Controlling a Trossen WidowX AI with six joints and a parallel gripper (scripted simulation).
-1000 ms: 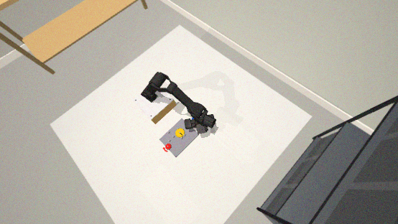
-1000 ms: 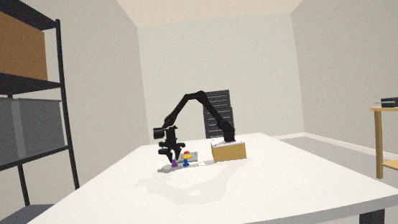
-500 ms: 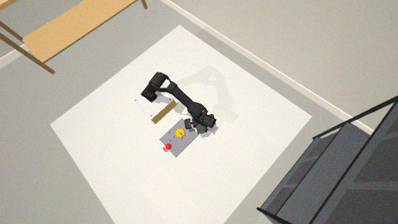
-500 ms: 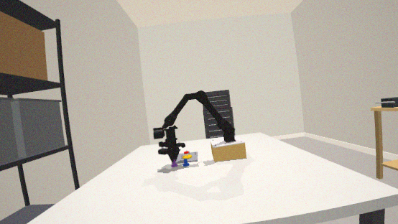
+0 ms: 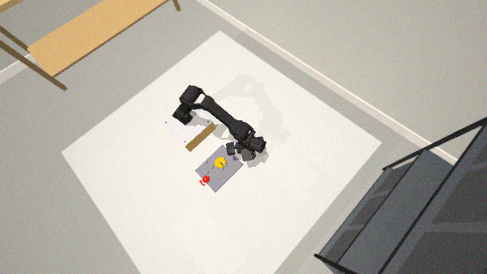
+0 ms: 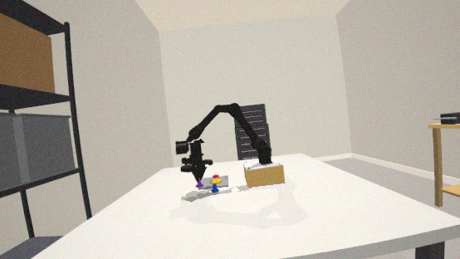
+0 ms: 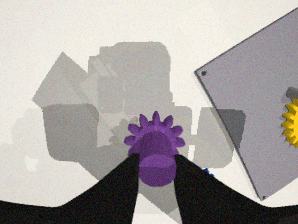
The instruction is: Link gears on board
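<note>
Right now the red gear is 9 cm behind my gripper tip, 24 cm to the right of it and 5 cm below it. From my gripper tip the other things lie so: purple gear (1 cm below); then blue gear (8 cm behind, 1 cm to the left, 5 cm below); then yellow gear (9 cm behind, 13 cm to the right, 5 cm below).
</note>
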